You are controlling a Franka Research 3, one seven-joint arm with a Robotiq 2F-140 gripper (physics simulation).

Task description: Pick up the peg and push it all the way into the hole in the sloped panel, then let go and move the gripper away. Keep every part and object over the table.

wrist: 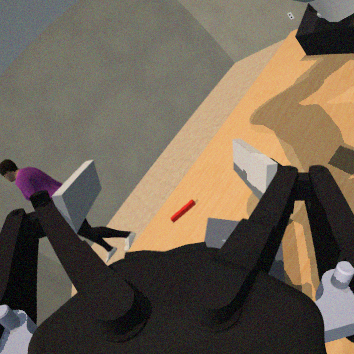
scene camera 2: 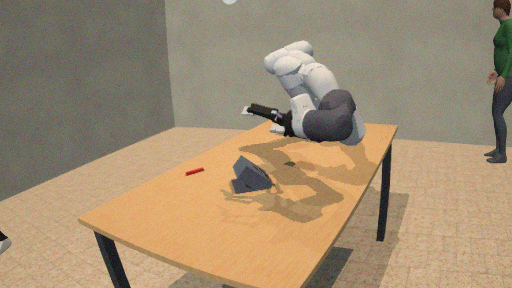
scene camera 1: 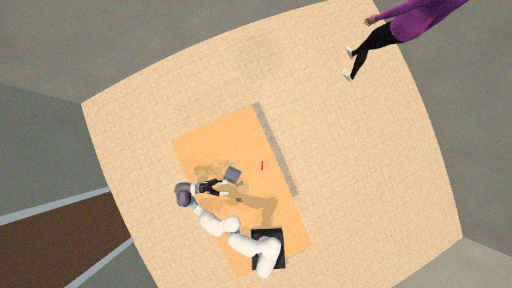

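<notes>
The red peg (scene camera 1: 262, 165) (scene camera 2: 195, 171) (wrist: 183, 210) lies flat on the table (scene camera 1: 225, 127) (scene camera 2: 165, 215) (wrist: 215, 175), near one long edge. The blue-grey block with the sloped panel (scene camera 1: 232, 174) (scene camera 2: 252, 179) (wrist: 222, 232) stands apart from the peg, nearer the table's middle; its hole cannot be made out, and my gripper partly hides the block in the wrist view. My gripper (scene camera 1: 225, 188) (scene camera 2: 262, 119) (wrist: 164, 163) is wide open and empty, raised above the table, with its pale finger pads far apart. It touches neither peg nor block.
The arm's black base (scene camera 1: 256, 237) (wrist: 325, 42) is at one end of the table. A small dark patch (scene camera 2: 289, 163) (wrist: 344, 159) shows on the table among the arm's shadows. A person in purple (scene camera 1: 410, 25) (wrist: 37, 181) and one in green (scene camera 2: 502, 45) are away from the table.
</notes>
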